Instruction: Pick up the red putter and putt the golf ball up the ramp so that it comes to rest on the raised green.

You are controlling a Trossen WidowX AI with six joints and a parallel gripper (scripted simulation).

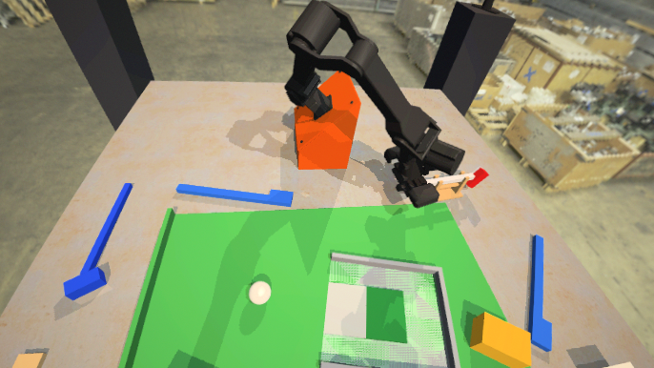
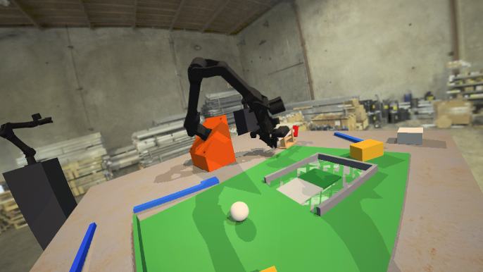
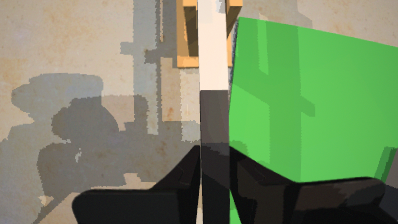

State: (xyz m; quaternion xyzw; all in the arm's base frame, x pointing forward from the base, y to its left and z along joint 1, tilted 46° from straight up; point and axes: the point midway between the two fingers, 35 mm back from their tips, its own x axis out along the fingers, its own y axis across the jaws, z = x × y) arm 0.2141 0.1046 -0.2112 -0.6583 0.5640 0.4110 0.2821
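The wooden stand is 13 cm to the left of my gripper tip and 3 cm behind it. Also, from my gripper tip: green mat: 28 cm ahead, 22 cm to the right, 3 cm below; then white golf ball: 37 cm to the right, 26 cm ahead, 1 cm below.
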